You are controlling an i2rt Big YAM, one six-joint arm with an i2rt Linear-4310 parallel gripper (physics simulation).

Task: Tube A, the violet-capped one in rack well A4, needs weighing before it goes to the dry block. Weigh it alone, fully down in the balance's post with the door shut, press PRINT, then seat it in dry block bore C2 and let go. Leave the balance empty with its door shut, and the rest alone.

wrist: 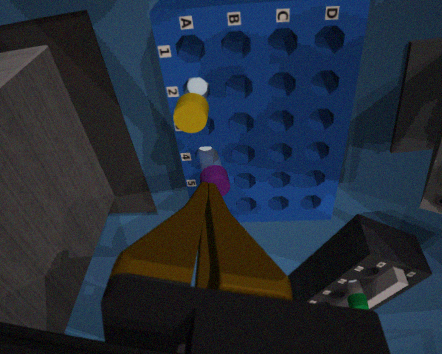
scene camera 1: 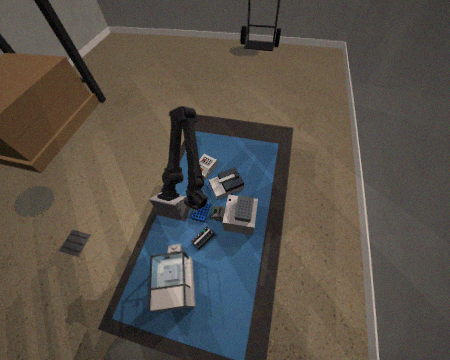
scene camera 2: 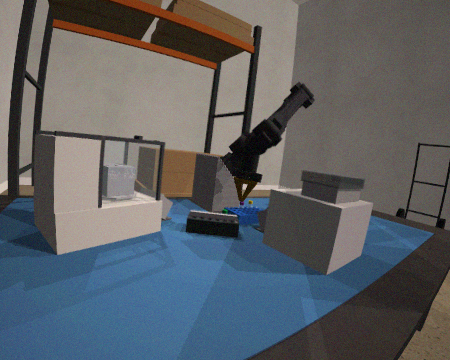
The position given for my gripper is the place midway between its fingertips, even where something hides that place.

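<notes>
I can see my gripper (scene camera 2: pixel 241 201), (wrist: pixel 206 192) from the scene camera and from the wrist. There is a balance door (scene camera 1: pixel 167 270) here too, and a grey box with green START button (wrist: pixel 410 130) is also part of what I see.
</notes>
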